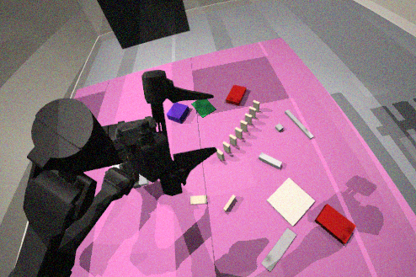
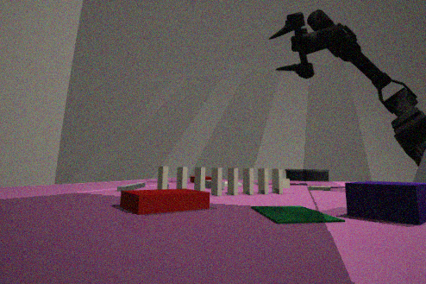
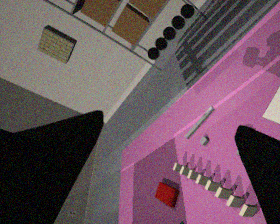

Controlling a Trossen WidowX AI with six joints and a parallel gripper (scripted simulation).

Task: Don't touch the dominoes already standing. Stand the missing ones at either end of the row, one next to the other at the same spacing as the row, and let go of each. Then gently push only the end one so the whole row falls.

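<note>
My gripper tip is now 36 cm above the purple block, 34 cm to the right of it and 17 cm past it. The rest, counted from my gripper tip: small grey cube 37 cm below, 22 cm ahead, 19 cm to the left; green tile 37 cm to the left, 37 cm below, 6 cm behind; white plate 37 cm below, 18 cm ahead, 7 cm to the right.
</note>
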